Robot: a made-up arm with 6 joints.
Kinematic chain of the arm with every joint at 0, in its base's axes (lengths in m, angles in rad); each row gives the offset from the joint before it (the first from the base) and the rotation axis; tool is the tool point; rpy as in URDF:
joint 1: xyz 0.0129 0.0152 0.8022 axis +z
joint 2: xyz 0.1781 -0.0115 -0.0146 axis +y
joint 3: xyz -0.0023 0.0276 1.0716 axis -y
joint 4: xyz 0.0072 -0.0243 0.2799 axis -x
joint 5: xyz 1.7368 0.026 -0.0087 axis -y
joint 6: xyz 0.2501 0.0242 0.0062 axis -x
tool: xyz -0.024 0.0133 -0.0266 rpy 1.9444 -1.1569 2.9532
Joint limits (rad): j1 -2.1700..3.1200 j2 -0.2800..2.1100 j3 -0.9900..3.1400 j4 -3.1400..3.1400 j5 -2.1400..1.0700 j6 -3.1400..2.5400
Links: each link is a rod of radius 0.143 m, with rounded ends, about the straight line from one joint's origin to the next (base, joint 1, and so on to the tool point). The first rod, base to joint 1, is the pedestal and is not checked.
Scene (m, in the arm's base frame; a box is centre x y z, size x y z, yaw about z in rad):
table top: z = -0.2
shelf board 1: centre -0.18 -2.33 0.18 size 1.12 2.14 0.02 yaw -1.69
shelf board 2: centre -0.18 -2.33 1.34 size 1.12 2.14 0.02 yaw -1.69
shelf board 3: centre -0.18 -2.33 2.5 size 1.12 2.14 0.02 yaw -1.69
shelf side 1: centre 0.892 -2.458 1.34 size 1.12 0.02 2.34 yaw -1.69
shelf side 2: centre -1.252 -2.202 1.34 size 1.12 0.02 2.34 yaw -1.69
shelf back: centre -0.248 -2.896 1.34 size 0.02 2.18 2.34 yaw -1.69
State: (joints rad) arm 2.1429 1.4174 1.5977 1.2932 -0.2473 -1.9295
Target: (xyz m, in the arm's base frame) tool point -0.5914 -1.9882 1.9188
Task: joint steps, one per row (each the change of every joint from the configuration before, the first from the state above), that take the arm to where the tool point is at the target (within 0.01 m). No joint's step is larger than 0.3 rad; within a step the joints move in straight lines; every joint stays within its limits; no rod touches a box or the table.
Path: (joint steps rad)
1: -0.1356 -0.1972 0.2571 -0.0684 0.2045 -0.0234
2: -0.1356 -0.1972 0.2570 -0.0685 0.2045 -0.0234
3: -0.1357 -0.1971 0.2570 -0.0684 0.2046 -0.0234
4: -0.1356 -0.1972 0.2571 -0.0684 0.2045 -0.0233
5: -0.1356 -0.1972 0.2571 -0.0685 0.2045 -0.0234
6: -0.1356 -0.1972 0.2570 -0.0684 0.2045 -0.0234
7: -0.0120 -0.1265 -0.1068 0.0933 -0.2740 0.0296
8: -0.0120 -0.1266 -0.1068 0.0932 -0.2739 0.0296
9: -0.0120 -0.1265 -0.1069 0.0933 -0.2740 0.0296
10: -0.0119 -0.1266 -0.1068 0.0933 -0.2740 0.0296

